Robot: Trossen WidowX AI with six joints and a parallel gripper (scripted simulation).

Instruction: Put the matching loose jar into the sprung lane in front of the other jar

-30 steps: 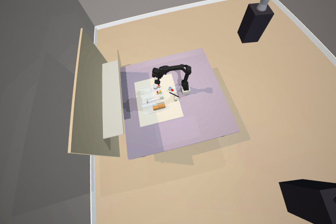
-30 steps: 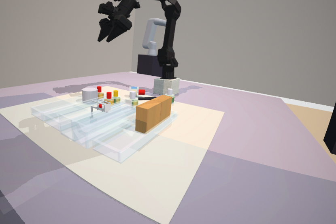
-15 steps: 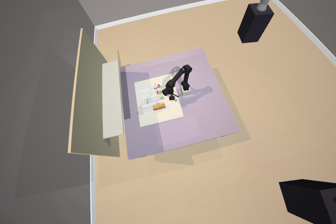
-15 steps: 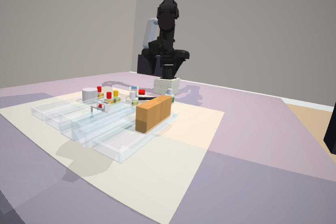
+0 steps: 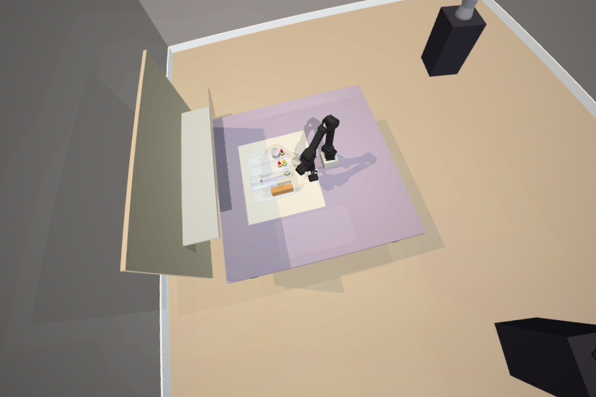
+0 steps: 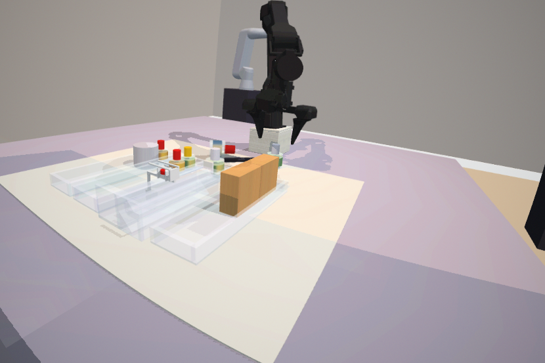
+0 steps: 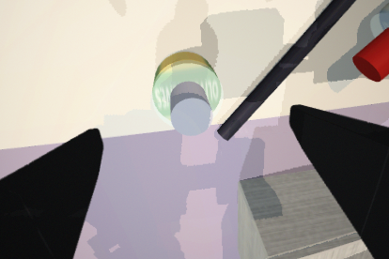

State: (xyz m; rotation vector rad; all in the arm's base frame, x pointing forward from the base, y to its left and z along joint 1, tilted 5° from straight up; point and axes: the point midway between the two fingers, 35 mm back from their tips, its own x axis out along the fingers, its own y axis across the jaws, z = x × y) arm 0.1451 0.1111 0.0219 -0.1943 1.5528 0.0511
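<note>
The black rod lies 7 cm to the right of my gripper tip, 6 cm below it and 1 cm ahead of it. Round my gripper tip: clear lane (32 cm ahead, 5 cm below, 1 cm to the left); grey cylinder (25 cm ahead, 20 cm to the right, 4 cm below).
</note>
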